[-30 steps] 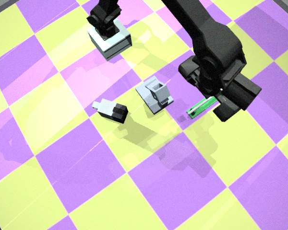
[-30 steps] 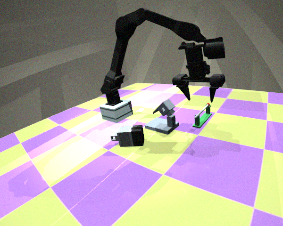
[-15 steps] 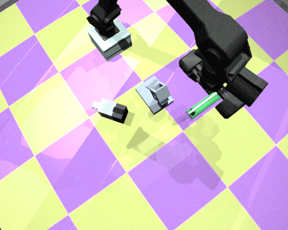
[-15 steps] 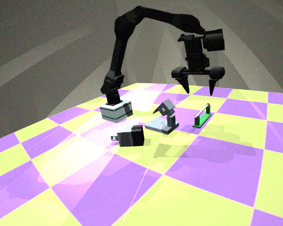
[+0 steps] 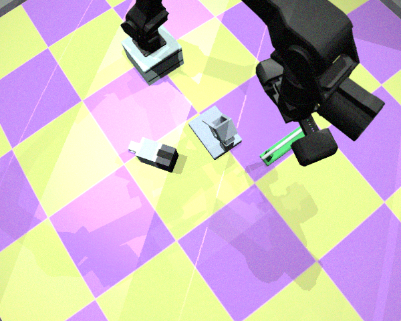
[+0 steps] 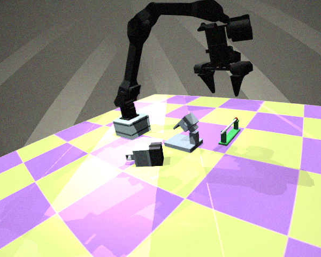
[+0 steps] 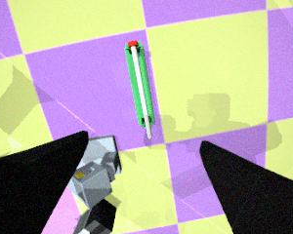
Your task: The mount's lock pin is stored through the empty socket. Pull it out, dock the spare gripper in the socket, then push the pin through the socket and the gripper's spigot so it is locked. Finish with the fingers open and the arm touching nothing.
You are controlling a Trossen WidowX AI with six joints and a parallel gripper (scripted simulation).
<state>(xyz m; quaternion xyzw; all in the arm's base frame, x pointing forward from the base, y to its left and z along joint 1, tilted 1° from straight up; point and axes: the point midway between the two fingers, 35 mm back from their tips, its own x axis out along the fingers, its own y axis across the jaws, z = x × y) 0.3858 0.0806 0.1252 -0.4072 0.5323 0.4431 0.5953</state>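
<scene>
Right now my gripper tip is 160 mm past the spare gripper, 230 mm to the left of it and 130 mm above it. The rest, counted from my gripper tip: grey mount 100 mm behind, 80 mm to the right, 110 mm below; green rack 40 mm to the left, 140 mm below.
</scene>
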